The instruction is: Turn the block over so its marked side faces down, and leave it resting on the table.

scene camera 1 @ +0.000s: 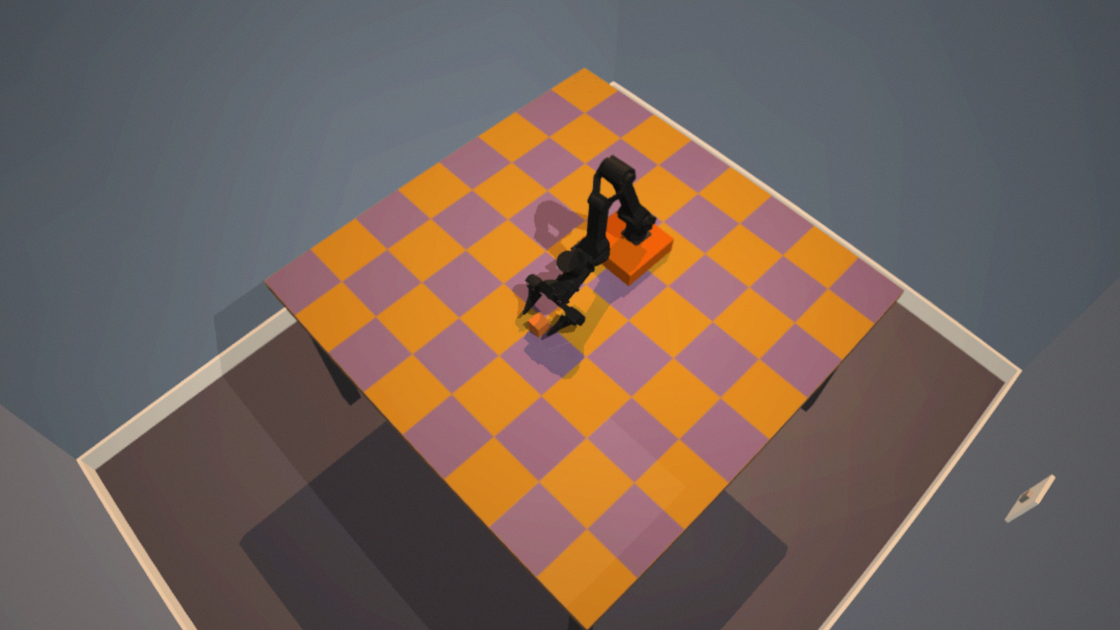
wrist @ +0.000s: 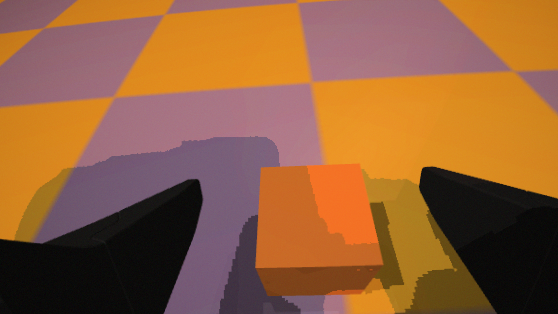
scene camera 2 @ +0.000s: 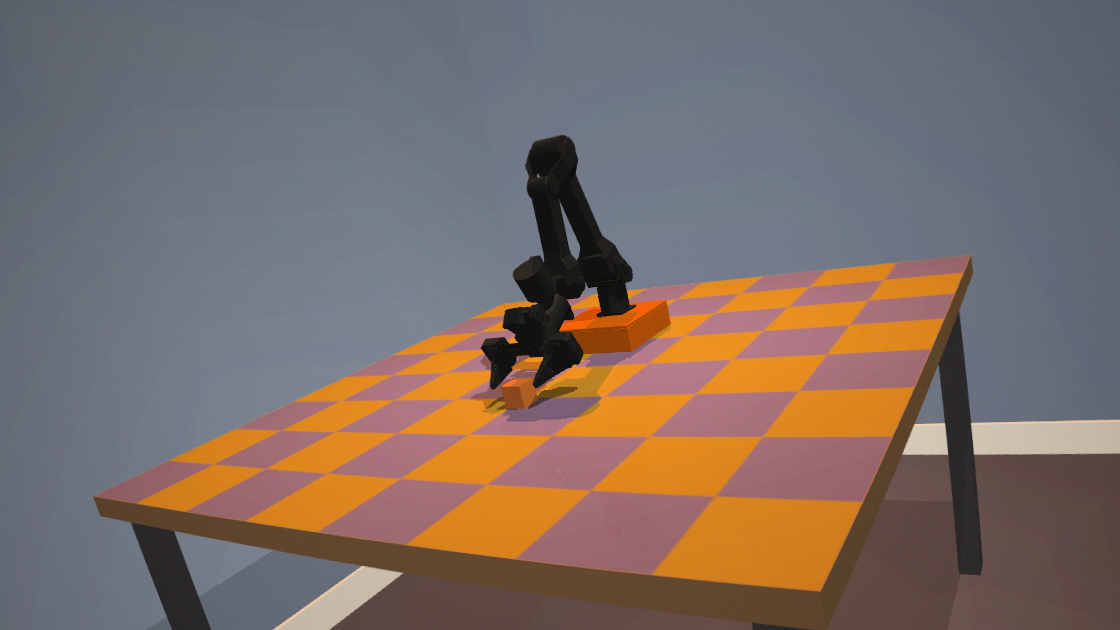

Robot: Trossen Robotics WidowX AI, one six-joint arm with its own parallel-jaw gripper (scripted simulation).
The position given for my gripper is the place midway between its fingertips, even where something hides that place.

Note:
My gripper (scene camera 2: 512,387) is open, holding nothing. I also see a small orange block (scene camera 2: 518,393).
The small orange block shows as well in the wrist view (wrist: 316,236). My gripper shows as well in scene camera 1 (scene camera 1: 535,324) and in the wrist view (wrist: 309,184).

